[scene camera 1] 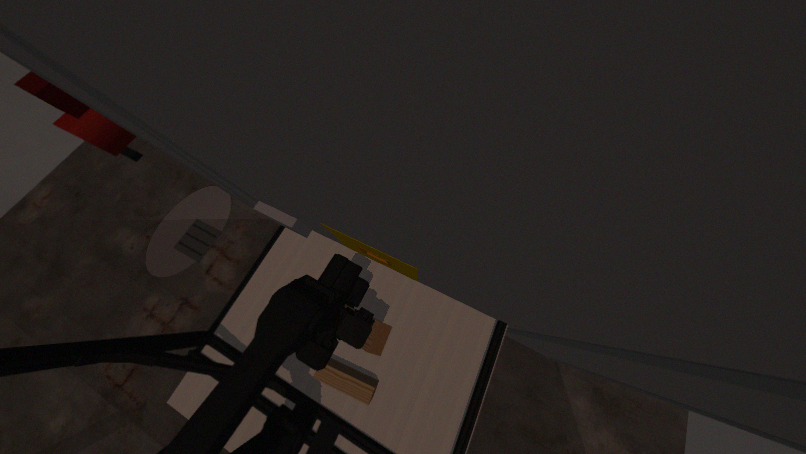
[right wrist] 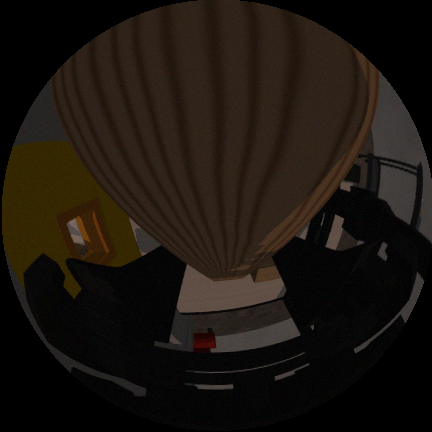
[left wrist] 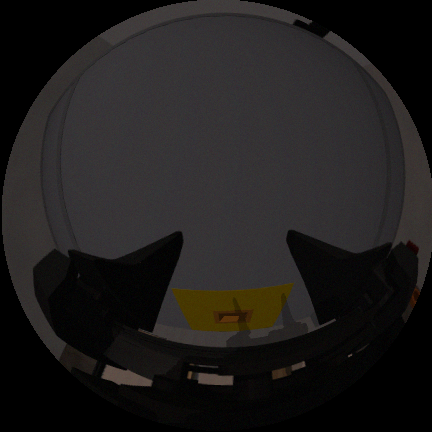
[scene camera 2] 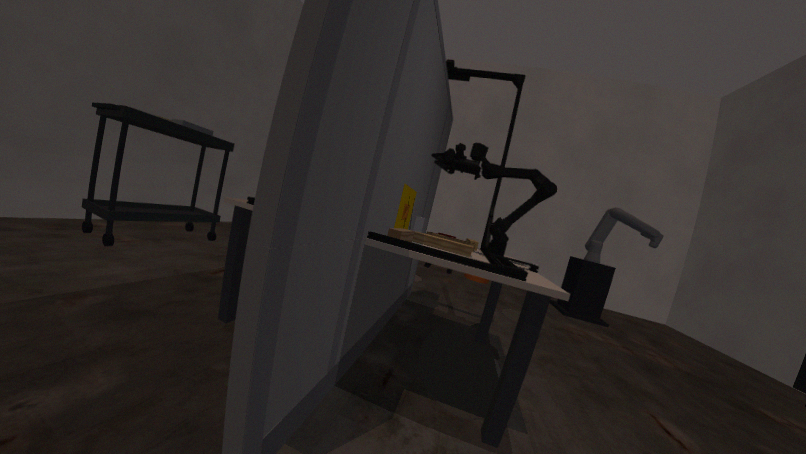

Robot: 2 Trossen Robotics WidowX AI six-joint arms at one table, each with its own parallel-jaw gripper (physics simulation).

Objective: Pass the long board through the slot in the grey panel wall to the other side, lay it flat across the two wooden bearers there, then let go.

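Where they show: left gripper, fingertip midpoint: (left wrist: 235, 236) (scene camera 2: 433, 158); right gripper, fingertip midpoint: (right wrist: 227, 234); left arm's base at its link origin: (scene camera 2: 495, 254); right arm's base at its link origin: (scene camera 1: 302, 418) (right wrist: 329, 198).
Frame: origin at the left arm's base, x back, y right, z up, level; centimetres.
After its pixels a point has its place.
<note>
The long board (scene camera 1: 380, 338) {x -63.8, y -10.8, z 18.4 cm} (right wrist: 215, 125) is between the fingers of my right gripper (right wrist: 227, 234) {x -65.2, y -0.4, z 10.6 cm}, which is shut on it. Its face fills much of the right wrist view; in scene camera 1 the arm hides most of it, and its tilt is unclear. The grey panel wall (scene camera 1: 507, 169) {x -48.2, y -16.9, z 60.3 cm} (scene camera 2: 304, 225) {x -43.3, y -68.8, z 1.9 cm} (left wrist: 225, 150) {x -43.3, y 0.0, z 43.3 cm} carries a yellow plate (scene camera 1: 403, 269) {x -48.3, y -7.7, z 9.6 cm} (scene camera 2: 403, 197) {x -43.1, y -8.9, z 14.5 cm} (left wrist: 200, 305) {x -43.2, y -6.5, z 14.3 cm} (right wrist: 35, 175) around the slot. The board lies on the near side in scene camera 1. My left gripper (scene camera 2: 434, 157) {x -36.5, y 0.3, z 35.5 cm} (left wrist: 235, 236) {x -36.5, y 0.3, z 35.5 cm} is open, above wooden pieces (scene camera 2: 445, 242) {x -21.0, y -15.7, z 1.0 cm} beyond the wall, probably the bearers.
A wooden block (scene camera 1: 346, 383) (right wrist: 267, 274) lies on the right arm's table (scene camera 1: 434, 349) {x -62.8, y -23.3, z -1.9 cm} beside the board. Black frame bars (scene camera 1: 141, 340) {x -87.7, y 36.3, z 17.0 cm} cross near that arm. Scene camera 2 shows a dark trolley (scene camera 2: 169, 130) at the left and a tall black stand (scene camera 2: 512, 118) {x -3.4, y 34.6, z 75.6 cm} behind the left arm.
</note>
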